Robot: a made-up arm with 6 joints.
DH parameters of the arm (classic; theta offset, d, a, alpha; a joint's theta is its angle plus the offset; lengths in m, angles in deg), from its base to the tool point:
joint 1: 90 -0.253 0.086 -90
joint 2: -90 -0.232 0.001 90
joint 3: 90 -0.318 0.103 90
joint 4: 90 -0.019 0.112 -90
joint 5: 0 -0.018 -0.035 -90
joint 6: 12.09 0 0.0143 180
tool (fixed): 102.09 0.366 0 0
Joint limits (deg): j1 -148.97..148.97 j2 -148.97..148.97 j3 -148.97..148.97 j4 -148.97..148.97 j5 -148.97..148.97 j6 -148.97..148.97
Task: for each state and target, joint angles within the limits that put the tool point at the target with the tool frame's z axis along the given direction. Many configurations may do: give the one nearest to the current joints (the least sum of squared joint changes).
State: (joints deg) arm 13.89 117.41 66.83 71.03 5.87 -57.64
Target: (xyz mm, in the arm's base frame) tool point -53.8 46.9 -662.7 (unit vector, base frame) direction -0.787 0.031 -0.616
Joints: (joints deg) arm 35.30 128.15 22.54 56.70 -20.01 -61.04
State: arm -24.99 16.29 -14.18 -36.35 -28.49 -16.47
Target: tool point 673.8 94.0 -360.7 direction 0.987 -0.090 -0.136
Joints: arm -53.64 30.94 -38.52 -26.36 -51.95 -17.16
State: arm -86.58 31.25 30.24 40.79 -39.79 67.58
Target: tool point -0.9 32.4 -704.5 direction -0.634 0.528 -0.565
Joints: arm -58.92 71.02 65.16 58.43 -58.48 60.18
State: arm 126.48 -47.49 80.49 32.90 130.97 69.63
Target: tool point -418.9 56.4 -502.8 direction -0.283 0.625 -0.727
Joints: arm 146.83 -39.58 67.47 -6.04 131.28 69.79
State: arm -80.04 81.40 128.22 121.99 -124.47 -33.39
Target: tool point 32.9 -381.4 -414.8 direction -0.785 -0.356 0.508
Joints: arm -84.13 59.22 126.69 148.78 -87.45 -18.16
